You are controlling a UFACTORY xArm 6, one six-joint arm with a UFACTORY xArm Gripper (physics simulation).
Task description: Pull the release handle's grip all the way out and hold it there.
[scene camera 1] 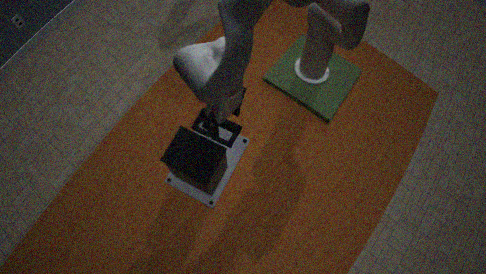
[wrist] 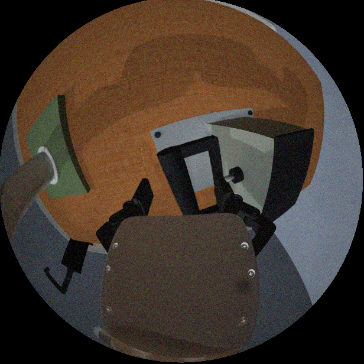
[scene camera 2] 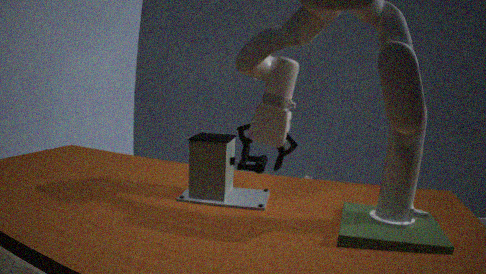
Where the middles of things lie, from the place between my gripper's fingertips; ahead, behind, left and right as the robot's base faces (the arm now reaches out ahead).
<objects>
I see the grey base plate (scene camera 2: 240, 198) 100 mm below my hand, 90 mm ahead of it and 10 mm to the left of it.
</objects>
